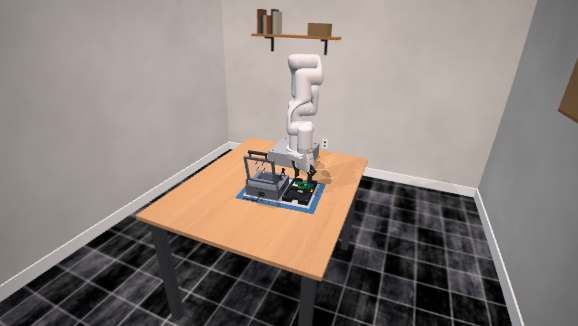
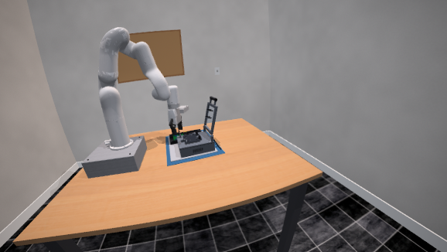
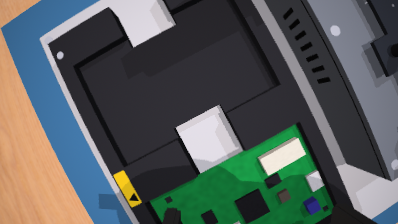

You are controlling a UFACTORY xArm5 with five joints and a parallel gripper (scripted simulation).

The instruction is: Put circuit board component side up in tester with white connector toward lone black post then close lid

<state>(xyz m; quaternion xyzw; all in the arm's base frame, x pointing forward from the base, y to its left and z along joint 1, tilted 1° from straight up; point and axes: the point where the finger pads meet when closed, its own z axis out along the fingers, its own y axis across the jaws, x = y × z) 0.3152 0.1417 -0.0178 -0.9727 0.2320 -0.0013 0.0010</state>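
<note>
The green circuit board is 40 mm below my hand. Also, from my hand: clear-windowed lid 190 mm ahead, 160 mm to the right, 120 mm above; tester 100 mm ahead, 130 mm to the right, 50 mm above.
</note>
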